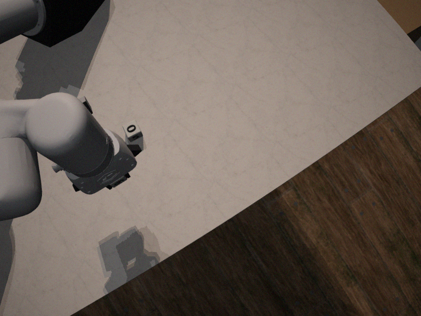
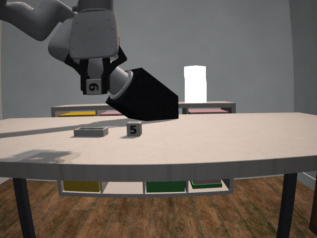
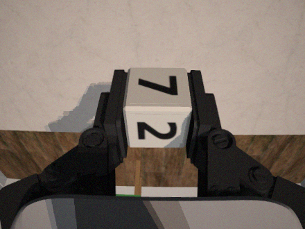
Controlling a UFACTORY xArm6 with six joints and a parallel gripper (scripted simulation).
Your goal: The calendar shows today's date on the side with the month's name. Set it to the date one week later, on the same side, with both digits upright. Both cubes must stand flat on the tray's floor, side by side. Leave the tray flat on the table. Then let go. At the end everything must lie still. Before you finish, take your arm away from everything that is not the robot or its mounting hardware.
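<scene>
Right now the grey tray is 110 mm behind my hand, 10 mm to the right of it and 110 mm below it. From my hand the other things lie so: white cube (10 mm below).
</scene>
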